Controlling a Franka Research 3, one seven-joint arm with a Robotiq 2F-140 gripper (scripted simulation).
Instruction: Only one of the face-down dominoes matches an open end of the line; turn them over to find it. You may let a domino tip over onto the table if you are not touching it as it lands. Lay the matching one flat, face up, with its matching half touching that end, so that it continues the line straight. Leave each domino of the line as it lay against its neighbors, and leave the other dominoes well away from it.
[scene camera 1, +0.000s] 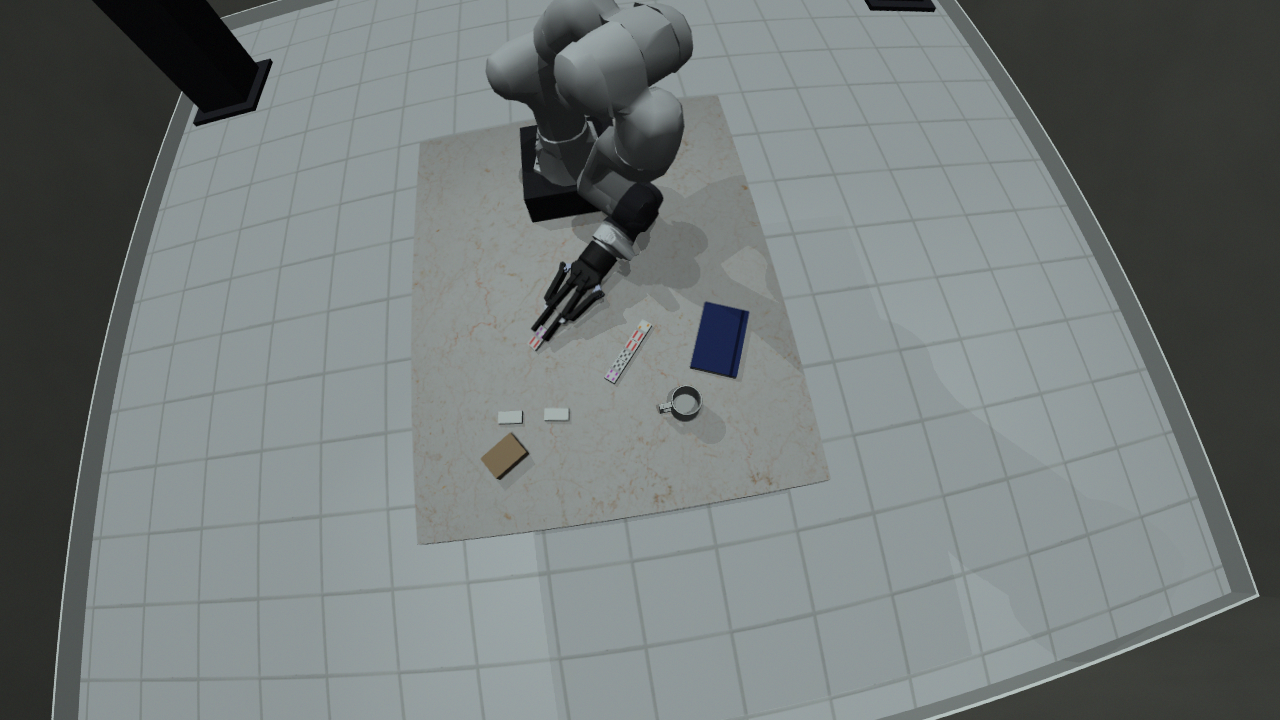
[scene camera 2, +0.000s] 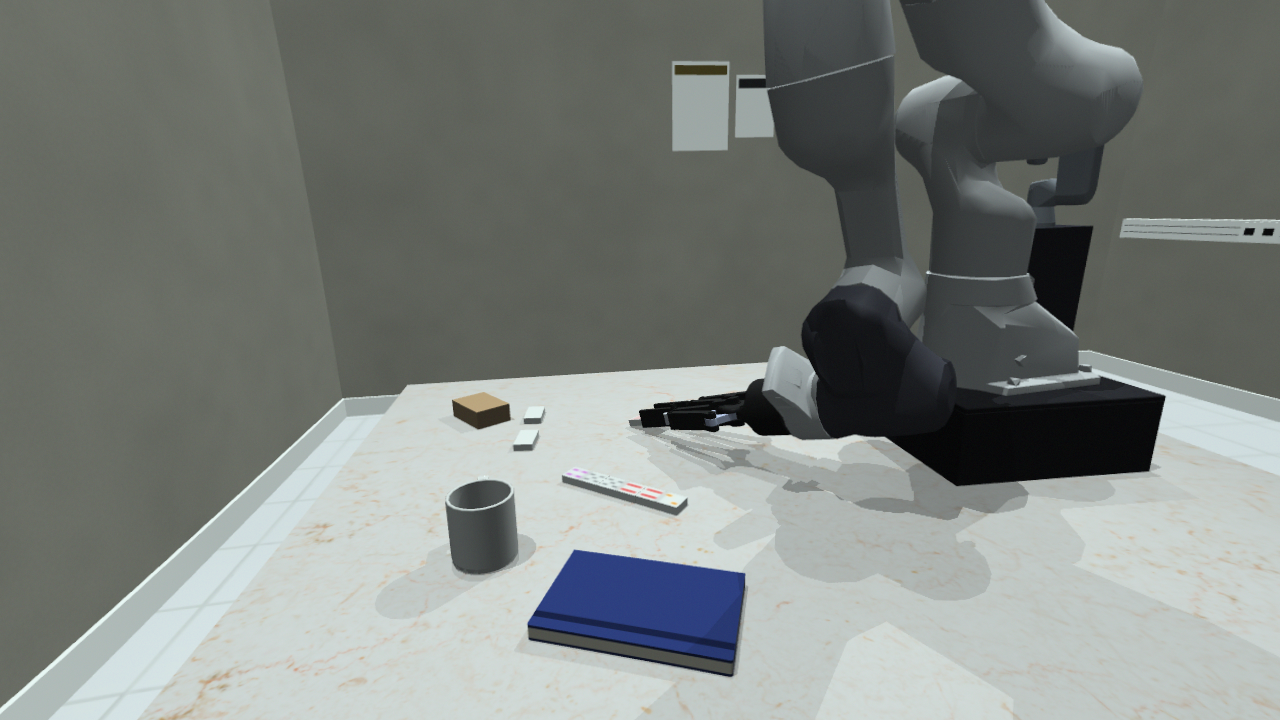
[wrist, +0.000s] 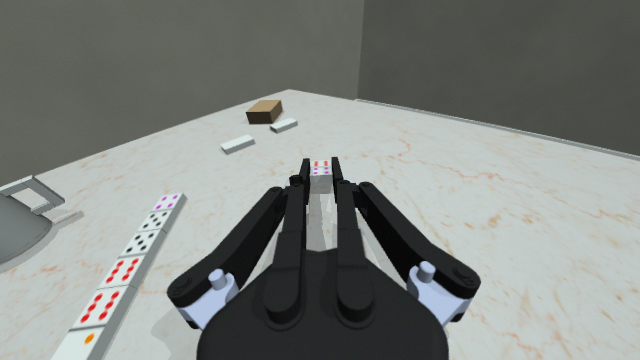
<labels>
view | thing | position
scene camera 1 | my gripper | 539, 335
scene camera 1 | blue book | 718, 348
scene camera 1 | grey mug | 687, 399
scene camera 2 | my gripper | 649, 415
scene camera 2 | blue book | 685, 616
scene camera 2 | grey mug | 481, 541
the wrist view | my gripper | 321, 167
</labels>
